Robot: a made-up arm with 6 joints. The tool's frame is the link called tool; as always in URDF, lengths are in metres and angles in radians. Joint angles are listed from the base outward.
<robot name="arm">
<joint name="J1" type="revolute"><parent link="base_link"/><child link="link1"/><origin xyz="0.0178 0.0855 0.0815" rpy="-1.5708 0 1.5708"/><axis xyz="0 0 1"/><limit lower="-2.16" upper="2.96"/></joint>
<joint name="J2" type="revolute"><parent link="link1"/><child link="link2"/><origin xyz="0.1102 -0.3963 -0.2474" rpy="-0.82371 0.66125 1.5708"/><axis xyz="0 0 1"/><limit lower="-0.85" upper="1.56"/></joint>
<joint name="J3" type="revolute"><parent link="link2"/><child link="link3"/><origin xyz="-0.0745 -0.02 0.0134" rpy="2.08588 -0.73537 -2.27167"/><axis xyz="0 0 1"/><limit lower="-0.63" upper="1.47"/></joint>
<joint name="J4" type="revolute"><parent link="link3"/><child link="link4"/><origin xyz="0.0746 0.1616 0.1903" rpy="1.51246 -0.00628 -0.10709"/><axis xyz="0 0 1"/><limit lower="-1.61" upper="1.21"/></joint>
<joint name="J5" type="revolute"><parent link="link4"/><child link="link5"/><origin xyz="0.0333 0.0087 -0.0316" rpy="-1.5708 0 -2.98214"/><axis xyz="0 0 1"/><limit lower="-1" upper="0.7"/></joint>
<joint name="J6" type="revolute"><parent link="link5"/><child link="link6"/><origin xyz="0.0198 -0.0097 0.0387" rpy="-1.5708 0 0"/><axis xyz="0 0 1"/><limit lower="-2.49" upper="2.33"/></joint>
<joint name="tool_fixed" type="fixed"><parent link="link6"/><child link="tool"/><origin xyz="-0.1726 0.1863 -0.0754" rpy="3.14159 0 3.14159"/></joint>
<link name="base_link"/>
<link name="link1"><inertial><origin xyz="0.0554 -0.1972 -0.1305"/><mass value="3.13"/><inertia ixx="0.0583" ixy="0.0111" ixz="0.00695" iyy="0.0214" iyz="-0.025" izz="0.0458"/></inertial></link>
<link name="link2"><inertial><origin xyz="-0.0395 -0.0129 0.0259"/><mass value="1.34"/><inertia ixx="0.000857" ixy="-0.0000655" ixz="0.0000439" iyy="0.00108" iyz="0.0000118" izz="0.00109"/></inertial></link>
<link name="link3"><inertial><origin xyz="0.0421 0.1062 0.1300"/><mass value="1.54"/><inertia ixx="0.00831" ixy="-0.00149" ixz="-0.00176" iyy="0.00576" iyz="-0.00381" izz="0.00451"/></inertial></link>
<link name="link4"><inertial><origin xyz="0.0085 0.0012 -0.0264"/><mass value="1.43"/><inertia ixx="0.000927" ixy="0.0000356" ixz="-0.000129" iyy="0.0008" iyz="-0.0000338" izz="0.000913"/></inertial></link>
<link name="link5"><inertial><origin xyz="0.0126 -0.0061 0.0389"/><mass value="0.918"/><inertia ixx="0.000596" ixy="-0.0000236" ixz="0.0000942" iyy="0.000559" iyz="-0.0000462" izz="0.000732"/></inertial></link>
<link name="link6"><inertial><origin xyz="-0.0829 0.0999 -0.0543"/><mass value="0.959"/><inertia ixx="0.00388" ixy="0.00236" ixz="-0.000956" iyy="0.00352" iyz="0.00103" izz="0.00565"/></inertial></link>
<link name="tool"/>
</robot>
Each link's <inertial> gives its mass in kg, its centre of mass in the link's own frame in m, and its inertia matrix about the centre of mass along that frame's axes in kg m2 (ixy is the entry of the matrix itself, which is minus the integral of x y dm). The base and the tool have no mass. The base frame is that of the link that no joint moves.
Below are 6 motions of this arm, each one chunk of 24 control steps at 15 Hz.
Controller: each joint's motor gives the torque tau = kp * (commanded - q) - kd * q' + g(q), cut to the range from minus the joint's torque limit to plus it. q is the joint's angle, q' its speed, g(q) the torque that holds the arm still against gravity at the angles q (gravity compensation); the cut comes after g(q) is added. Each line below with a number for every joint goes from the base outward.
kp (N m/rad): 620 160 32 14 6.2 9.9
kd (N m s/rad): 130 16 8.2 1.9 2.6 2.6
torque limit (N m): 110 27 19 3.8 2.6 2.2
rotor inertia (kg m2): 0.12 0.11 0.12 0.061 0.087 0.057
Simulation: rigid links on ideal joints. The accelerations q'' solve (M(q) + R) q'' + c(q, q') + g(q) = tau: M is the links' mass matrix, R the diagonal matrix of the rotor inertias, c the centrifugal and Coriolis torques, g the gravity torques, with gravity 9.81 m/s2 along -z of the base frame. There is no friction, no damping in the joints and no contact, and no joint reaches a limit. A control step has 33 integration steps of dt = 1/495 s. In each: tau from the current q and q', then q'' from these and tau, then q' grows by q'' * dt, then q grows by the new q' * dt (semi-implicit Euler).
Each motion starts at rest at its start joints. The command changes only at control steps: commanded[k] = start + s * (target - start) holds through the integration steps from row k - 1 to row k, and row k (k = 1, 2, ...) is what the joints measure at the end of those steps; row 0 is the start. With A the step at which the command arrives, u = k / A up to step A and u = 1 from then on. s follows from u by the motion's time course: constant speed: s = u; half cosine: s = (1 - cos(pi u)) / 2; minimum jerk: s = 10 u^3 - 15 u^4 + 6 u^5; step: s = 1 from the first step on.
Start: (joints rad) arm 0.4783 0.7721 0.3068 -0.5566 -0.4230 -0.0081
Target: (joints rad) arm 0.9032 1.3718 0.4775 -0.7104 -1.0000 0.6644
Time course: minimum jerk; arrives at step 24
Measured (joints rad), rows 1 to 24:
1: 0.4784 0.7722 0.3069 -0.5566 -0.4230 -0.0080
2: 0.4788 0.7732 0.3074 -0.5568 -0.4234 -0.0074
3: 0.4803 0.7764 0.3088 -0.5574 -0.4246 -0.0056
4: 0.4834 0.7832 0.3113 -0.5587 -0.4272 -0.0014
5: 0.4890 0.7948 0.3148 -0.5611 -0.4318 0.0059
6: 0.4975 0.8120 0.3195 -0.5648 -0.4389 0.0173
7: 0.5093 0.8351 0.3250 -0.5699 -0.4489 0.0333
8: 0.5246 0.8640 0.3316 -0.5764 -0.4621 0.0543
9: 0.5434 0.8982 0.3389 -0.5843 -0.4787 0.0804
10: 0.5655 0.9372 0.3471 -0.5934 -0.4987 0.1114
11: 0.5905 0.9798 0.3559 -0.6036 -0.5220 0.1470
12: 0.6178 1.0249 0.3652 -0.6146 -0.5483 0.1864
13: 0.6469 1.0714 0.3750 -0.6261 -0.5773 0.2290
14: 0.6769 1.1179 0.3850 -0.6378 -0.6084 0.2737
15: 0.7072 1.1630 0.3950 -0.6495 -0.6410 0.3194
16: 0.7369 1.2057 0.4049 -0.6607 -0.6745 0.3651
17: 0.7652 1.2447 0.4144 -0.6711 -0.7083 0.4096
18: 0.7916 1.2791 0.4234 -0.6804 -0.7415 0.4517
19: 0.8153 1.3083 0.4317 -0.6885 -0.7736 0.4905
20: 0.8359 1.3317 0.4392 -0.6951 -0.8038 0.5251
21: 0.8531 1.3492 0.4458 -0.7002 -0.8315 0.5550
22: 0.8668 1.3611 0.4514 -0.7040 -0.8565 0.5798
23: 0.8773 1.3682 0.4562 -0.7064 -0.8784 0.5997
24: 0.8848 1.3714 0.4603 -0.7080 -0.8974 0.6152

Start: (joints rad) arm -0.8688 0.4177 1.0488 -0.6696 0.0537 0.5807
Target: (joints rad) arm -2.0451 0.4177 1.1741 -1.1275 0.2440 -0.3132
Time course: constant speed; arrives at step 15
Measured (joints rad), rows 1 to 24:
1: -0.8864 0.4244 1.0571 -0.6800 0.0594 0.5693
2: -0.9213 0.4267 1.0648 -0.6995 0.0672 0.5462
3: -0.9692 0.4257 1.0716 -0.7238 0.0746 0.5145
4: -1.0262 0.4236 1.0777 -0.7506 0.0815 0.4760
5: -1.0895 0.4216 1.0836 -0.7786 0.0883 0.4324
6: -1.1574 0.4201 1.0895 -0.8071 0.0955 0.3847
7: -1.2284 0.4189 1.0954 -0.8361 0.1031 0.3340
8: -1.3015 0.4181 1.1016 -0.8654 0.1113 0.2809
9: -1.3762 0.4176 1.1081 -0.8951 0.1202 0.2262
10: -1.4520 0.4172 1.1148 -0.9249 0.1296 0.1701
11: -1.5286 0.4169 1.1218 -0.9550 0.1396 0.1132
12: -1.6057 0.4167 1.1291 -0.9852 0.1501 0.0555
13: -1.6832 0.4166 1.1365 -1.0155 0.1610 -0.0028
14: -1.7610 0.4165 1.1441 -1.0459 0.1722 -0.0614
15: -1.8389 0.4165 1.1519 -1.0764 0.1837 -0.1204
16: -1.8995 0.4097 1.1500 -1.0976 0.1911 -0.1674
17: -1.9429 0.4072 1.1486 -1.1102 0.1966 -0.2019
18: -1.9734 0.4081 1.1490 -1.1175 0.2018 -0.2280
19: -1.9948 0.4101 1.1507 -1.1216 0.2069 -0.2479
20: -2.0097 0.4121 1.1533 -1.1239 0.2117 -0.2633
21: -2.0202 0.4137 1.1562 -1.1252 0.2162 -0.2751
22: -2.0276 0.4149 1.1591 -1.1259 0.2202 -0.2842
23: -2.0327 0.4157 1.1618 -1.1264 0.2237 -0.2912
24: -2.0364 0.4163 1.1641 -1.1267 0.2268 -0.2965

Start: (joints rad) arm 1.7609 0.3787 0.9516 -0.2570 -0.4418 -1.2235
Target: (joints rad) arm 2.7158 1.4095 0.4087 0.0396 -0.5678 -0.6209
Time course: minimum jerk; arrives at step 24
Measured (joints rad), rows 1 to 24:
1: 1.7610 0.3789 0.9515 -0.2570 -0.4418 -1.2234
2: 1.7620 0.3804 0.9510 -0.2567 -0.4418 -1.2224
3: 1.7652 0.3856 0.9493 -0.2558 -0.4418 -1.2197
4: 1.7721 0.3969 0.9457 -0.2536 -0.4419 -1.2144
5: 1.7844 0.4164 0.9393 -0.2493 -0.4425 -1.2058
6: 1.8033 0.4456 0.9297 -0.2424 -0.4434 -1.1935
7: 1.8296 0.4848 0.9164 -0.2326 -0.4450 -1.1770
8: 1.8637 0.5340 0.8993 -0.2197 -0.4472 -1.1563
9: 1.9057 0.5925 0.8786 -0.2037 -0.4501 -1.1314
10: 1.9552 0.6590 0.8543 -0.1849 -0.4536 -1.1026
11: 2.0113 0.7319 0.8269 -0.1637 -0.4578 -1.0703
12: 2.0728 0.8093 0.7968 -0.1407 -0.4627 -1.0353
13: 2.1383 0.8892 0.7645 -0.1166 -0.4683 -0.9981
14: 2.2063 0.9695 0.7304 -0.0922 -0.4746 -0.9597
15: 2.2747 1.0478 0.6949 -0.0682 -0.4815 -0.9208
16: 2.3420 1.1221 0.6586 -0.0455 -0.4891 -0.8822
17: 2.4062 1.1903 0.6222 -0.0250 -0.4971 -0.8447
18: 2.4658 1.2509 0.5864 -0.0071 -0.5053 -0.8091
19: 2.5193 1.3023 0.5522 0.0077 -0.5136 -0.7760
20: 2.5658 1.3438 0.5204 0.0191 -0.5216 -0.7461
21: 2.6045 1.3750 0.4921 0.0274 -0.5291 -0.7199
22: 2.6354 1.3962 0.4682 0.0327 -0.5360 -0.6977
23: 2.6587 1.4085 0.4490 0.0358 -0.5419 -0.6796
24: 2.6755 1.4138 0.4348 0.0372 -0.5468 -0.6653

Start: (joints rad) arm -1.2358 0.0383 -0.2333 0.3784 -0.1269 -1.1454
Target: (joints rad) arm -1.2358 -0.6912 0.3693 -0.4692 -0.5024 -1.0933
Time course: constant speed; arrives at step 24
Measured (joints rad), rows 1 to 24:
1: -1.2351 0.0274 -0.2334 0.3686 -0.1294 -1.1447
2: -1.2346 0.0062 -0.2275 0.3474 -0.1342 -1.1434
3: -1.2346 -0.0210 -0.2153 0.3192 -0.1404 -1.1420
4: -1.2348 -0.0511 -0.1983 0.2876 -0.1476 -1.1405
5: -1.2350 -0.0820 -0.1784 0.2541 -0.1558 -1.1390
6: -1.2353 -0.1130 -0.1566 0.2198 -0.1650 -1.1374
7: -1.2355 -0.1438 -0.1339 0.1850 -0.1751 -1.1358
8: -1.2357 -0.1744 -0.1105 0.1499 -0.1861 -1.1340
9: -1.2358 -0.2049 -0.0866 0.1147 -0.1979 -1.1321
10: -1.2359 -0.2353 -0.0625 0.0794 -0.2103 -1.1301
11: -1.2359 -0.2657 -0.0381 0.0441 -0.2232 -1.1281
12: -1.2360 -0.2961 -0.0136 0.0087 -0.2366 -1.1260
13: -1.2360 -0.3265 0.0111 -0.0266 -0.2504 -1.1239
14: -1.2360 -0.3570 0.0359 -0.0619 -0.2644 -1.1218
15: -1.2361 -0.3874 0.0608 -0.0972 -0.2787 -1.1197
16: -1.2361 -0.4178 0.0857 -0.1326 -0.2932 -1.1176
17: -1.2361 -0.4482 0.1107 -0.1679 -0.3079 -1.1155
18: -1.2361 -0.4786 0.1357 -0.2032 -0.3228 -1.1133
19: -1.2361 -0.5090 0.1607 -0.2385 -0.3378 -1.1112
20: -1.2361 -0.5394 0.1857 -0.2738 -0.3528 -1.1090
21: -1.2361 -0.5698 0.2108 -0.3092 -0.3680 -1.1068
22: -1.2361 -0.6002 0.2359 -0.3445 -0.3832 -1.1047
23: -1.2361 -0.6306 0.2609 -0.3798 -0.3985 -1.1025
24: -1.2361 -0.6610 0.2860 -0.4151 -0.4139 -1.1003

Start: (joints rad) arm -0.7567 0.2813 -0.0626 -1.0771 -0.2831 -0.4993
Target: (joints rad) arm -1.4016 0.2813 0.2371 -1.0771 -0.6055 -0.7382
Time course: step
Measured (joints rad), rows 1 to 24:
1: -0.8847 0.3398 -0.0556 -1.0746 -0.3081 -0.5530
2: -1.0286 0.3149 -0.0101 -1.0694 -0.3513 -0.5987
3: -1.1370 0.2797 0.0645 -1.0628 -0.3870 -0.6376
4: -1.2157 0.2601 0.1287 -1.0609 -0.4170 -0.6652
5: -1.2713 0.2555 0.1725 -1.0638 -0.4440 -0.6827
6: -1.3102 0.2589 0.1989 -1.0685 -0.4684 -0.6943
7: -1.3373 0.2646 0.2139 -1.0726 -0.4900 -0.7026
8: -1.3562 0.2699 0.2224 -1.0753 -0.5086 -0.7092
9: -1.3695 0.2738 0.2273 -1.0767 -0.5244 -0.7147
10: -1.3789 0.2764 0.2304 -1.0773 -0.5377 -0.7193
11: -1.3855 0.2781 0.2325 -1.0775 -0.5487 -0.7231
12: -1.3902 0.2791 0.2339 -1.0775 -0.5580 -0.7263
13: -1.3935 0.2798 0.2349 -1.0774 -0.5657 -0.7288
14: -1.3959 0.2803 0.2356 -1.0773 -0.5721 -0.7308
15: -1.3976 0.2806 0.2361 -1.0772 -0.5775 -0.7324
16: -1.3987 0.2808 0.2364 -1.0772 -0.5820 -0.7337
17: -1.3996 0.2809 0.2367 -1.0772 -0.5858 -0.7347
18: -1.4002 0.2810 0.2368 -1.0772 -0.5890 -0.7354
19: -1.4006 0.2811 0.2369 -1.0771 -0.5916 -0.7361
20: -1.4009 0.2812 0.2370 -1.0771 -0.5939 -0.7365
21: -1.4011 0.2812 0.2370 -1.0771 -0.5957 -0.7369
22: -1.4012 0.2812 0.2370 -1.0771 -0.5973 -0.7372
23: -1.4013 0.2813 0.2371 -1.0771 -0.5986 -0.7374
24: -1.4014 0.2813 0.2371 -1.0771 -0.5997 -0.7376

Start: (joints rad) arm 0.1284 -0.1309 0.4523 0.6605 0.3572 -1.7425
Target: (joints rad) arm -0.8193 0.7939 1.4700 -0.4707 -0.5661 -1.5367
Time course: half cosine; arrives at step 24
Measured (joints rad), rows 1 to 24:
1: 0.1274 -0.1290 0.4535 0.6594 0.3568 -1.7426
2: 0.1236 -0.1223 0.4579 0.6545 0.3550 -1.7426
3: 0.1155 -0.1092 0.4662 0.6433 0.3509 -1.7420
4: 0.1022 -0.0891 0.4793 0.6240 0.3437 -1.7404
5: 0.0832 -0.0621 0.4978 0.5961 0.3328 -1.7375
6: 0.0583 -0.0285 0.5220 0.5598 0.3177 -1.7332
7: 0.0274 0.0110 0.5520 0.5154 0.2983 -1.7274
8: -0.0092 0.0560 0.5878 0.4638 0.2746 -1.7202
9: -0.0510 0.1055 0.6292 0.4057 0.2465 -1.7116
10: -0.0976 0.1589 0.6755 0.3422 0.2141 -1.7018
11: -0.1481 0.2151 0.7262 0.2744 0.1779 -1.6910
12: -0.2018 0.2733 0.7805 0.2035 0.1381 -1.6791
13: -0.2579 0.3325 0.8375 0.1308 0.0952 -1.6666
14: -0.3154 0.3916 0.8963 0.0575 0.0497 -1.6536
15: -0.3733 0.4497 0.9559 -0.0151 0.0021 -1.6403
16: -0.4307 0.5057 1.0153 -0.0857 -0.0468 -1.6270
17: -0.4866 0.5587 1.0737 -0.1531 -0.0965 -1.6140
18: -0.5400 0.6079 1.1299 -0.2162 -0.1461 -1.6014
19: -0.5902 0.6522 1.1832 -0.2739 -0.1949 -1.5896
20: -0.6361 0.6911 1.2326 -0.3252 -0.2421 -1.5786
21: -0.6770 0.7238 1.2774 -0.3694 -0.2870 -1.5687
22: -0.7123 0.7498 1.3167 -0.4057 -0.3287 -1.5601
23: -0.7413 0.7686 1.3499 -0.4335 -0.3665 -1.5528
24: -0.7635 0.7799 1.3765 -0.4523 -0.3999 -1.5469

